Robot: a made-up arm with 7 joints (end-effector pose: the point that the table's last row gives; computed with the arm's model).
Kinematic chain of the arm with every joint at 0, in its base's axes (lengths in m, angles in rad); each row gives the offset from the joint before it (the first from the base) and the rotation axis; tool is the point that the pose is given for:
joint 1: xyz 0 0 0.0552 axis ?
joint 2: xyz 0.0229 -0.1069 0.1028 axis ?
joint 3: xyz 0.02 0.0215 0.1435 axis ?
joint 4: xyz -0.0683 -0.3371 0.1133 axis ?
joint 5: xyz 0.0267 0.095 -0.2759 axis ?
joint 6: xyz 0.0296 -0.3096 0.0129 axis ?
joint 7: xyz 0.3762 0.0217 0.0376 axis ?
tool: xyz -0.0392 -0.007 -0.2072
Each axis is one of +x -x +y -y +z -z.
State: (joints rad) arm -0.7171 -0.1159 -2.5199 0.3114 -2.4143 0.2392 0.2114
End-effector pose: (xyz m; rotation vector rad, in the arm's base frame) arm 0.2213 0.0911 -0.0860 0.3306 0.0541 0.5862
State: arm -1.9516 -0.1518 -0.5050 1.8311 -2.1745 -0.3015 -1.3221
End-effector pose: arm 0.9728 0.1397 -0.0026 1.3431 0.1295 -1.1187
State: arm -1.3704 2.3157 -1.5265 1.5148 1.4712 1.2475 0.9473
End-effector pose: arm 0.4337 -0.3735 0.0003 0.0420 0.3239 1.0473
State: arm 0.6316 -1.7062 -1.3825 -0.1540 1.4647 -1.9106 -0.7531
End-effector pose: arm -0.3050 -0.2946 -0.3062 0.3622 -0.4188 -1.6901
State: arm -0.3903 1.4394 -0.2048 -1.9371 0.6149 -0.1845 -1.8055
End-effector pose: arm 0.0204 0.0625 0.2290 1.5804 0.6428 0.7990
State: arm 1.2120 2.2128 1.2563 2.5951 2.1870 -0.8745 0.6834
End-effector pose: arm -0.1797 -0.7474 -0.6394 -0.5853 1.9866 1.0131
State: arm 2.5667 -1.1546 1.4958 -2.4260 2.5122 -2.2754 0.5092
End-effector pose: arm 0.0256 -0.8299 0.4314 -0.3334 0.3204 -0.7726
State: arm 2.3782 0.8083 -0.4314 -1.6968 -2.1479 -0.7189 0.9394
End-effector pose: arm -0.3590 0.2895 0.7670 -0.5793 -1.4801 -0.3687
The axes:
joint 1: -z
joint 2: +x
joint 3: +z
joint 4: -x
joint 5: -z
joint 6: -y
joint 7: +x

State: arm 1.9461 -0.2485 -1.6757 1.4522 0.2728 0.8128 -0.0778
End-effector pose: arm 0.0523 0.5023 0.7292 0.8511 -2.2910 1.7232
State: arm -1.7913 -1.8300 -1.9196 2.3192 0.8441 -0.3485 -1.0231
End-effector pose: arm -0.6113 -0.3649 -0.3657 -0.7163 0.2129 -2.8797
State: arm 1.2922 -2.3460 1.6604 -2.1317 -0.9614 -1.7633 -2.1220
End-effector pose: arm -0.0734 0.2102 -0.4956 0.5542 0.6607 1.2856
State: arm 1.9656 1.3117 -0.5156 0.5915 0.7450 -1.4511 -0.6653
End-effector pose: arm 0.1753 0.6662 -0.3827 2.1759 0.3902 -1.0206
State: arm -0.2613 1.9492 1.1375 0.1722 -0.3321 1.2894 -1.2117
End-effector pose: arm 0.8186 -0.2362 0.0137 1.4510 -1.2358 -1.0279
